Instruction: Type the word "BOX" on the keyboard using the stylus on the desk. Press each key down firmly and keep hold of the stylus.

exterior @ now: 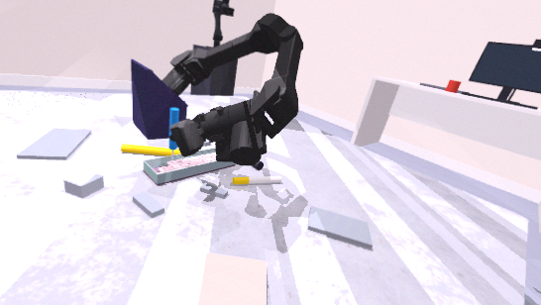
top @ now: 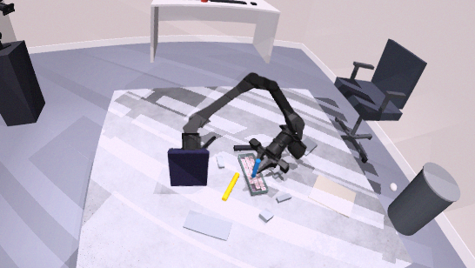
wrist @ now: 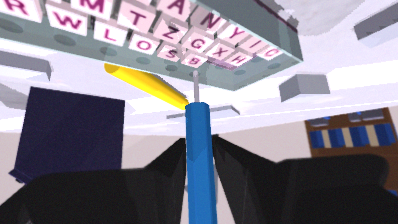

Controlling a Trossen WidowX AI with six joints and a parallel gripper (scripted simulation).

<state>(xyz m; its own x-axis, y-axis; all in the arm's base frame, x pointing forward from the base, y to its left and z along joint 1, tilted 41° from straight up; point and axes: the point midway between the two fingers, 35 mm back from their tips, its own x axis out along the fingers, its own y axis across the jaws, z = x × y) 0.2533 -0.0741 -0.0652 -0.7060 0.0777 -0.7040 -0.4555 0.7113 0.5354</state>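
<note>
My gripper tip is now 9 cm past the yellow bar and 7 cm above it. From my gripper tip the other things lie so: blue pen 1 cm below; then yellow-and-white pen 15 cm ahead, 12 cm to the left, 7 cm below; then grey stylus tip 5 cm below.
</note>
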